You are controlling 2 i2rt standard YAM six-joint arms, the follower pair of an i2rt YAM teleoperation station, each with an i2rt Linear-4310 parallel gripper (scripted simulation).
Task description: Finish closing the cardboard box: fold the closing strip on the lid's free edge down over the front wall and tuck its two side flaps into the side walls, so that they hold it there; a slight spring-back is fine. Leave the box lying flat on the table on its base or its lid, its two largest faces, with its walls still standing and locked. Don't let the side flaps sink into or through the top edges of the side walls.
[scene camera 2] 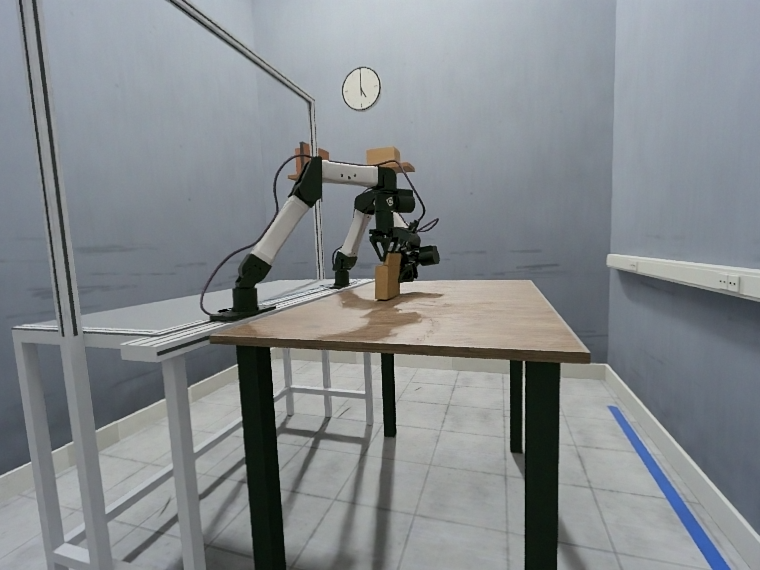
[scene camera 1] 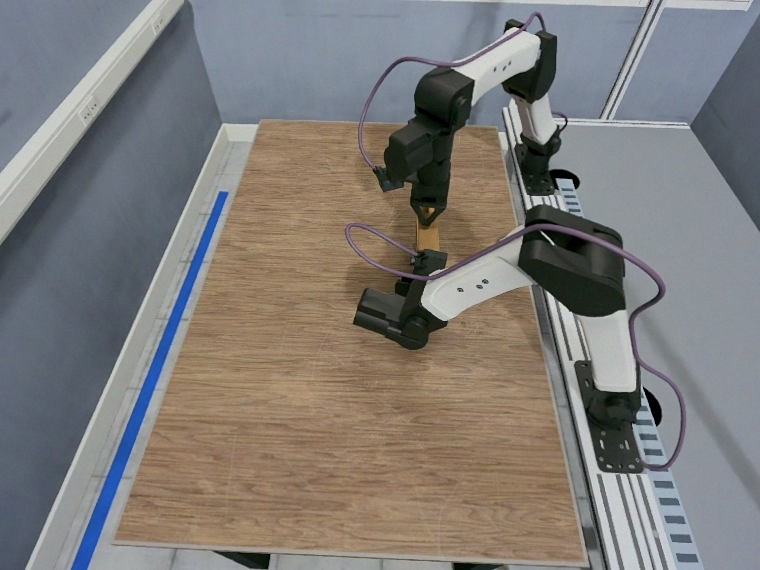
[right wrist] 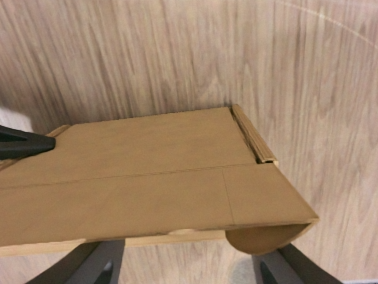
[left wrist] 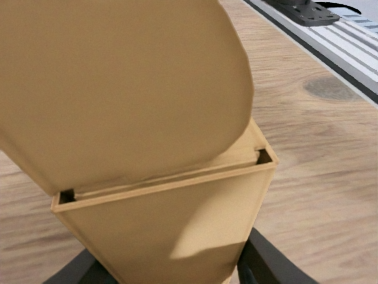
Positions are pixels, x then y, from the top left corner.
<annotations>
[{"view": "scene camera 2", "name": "my right gripper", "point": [386, 261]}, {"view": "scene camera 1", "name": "my right gripper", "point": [426, 216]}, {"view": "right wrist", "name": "my right gripper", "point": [187, 229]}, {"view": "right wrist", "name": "rounded side flap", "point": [260, 240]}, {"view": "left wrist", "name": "my left gripper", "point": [181, 231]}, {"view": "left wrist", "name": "rounded side flap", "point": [97, 97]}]
</annotations>
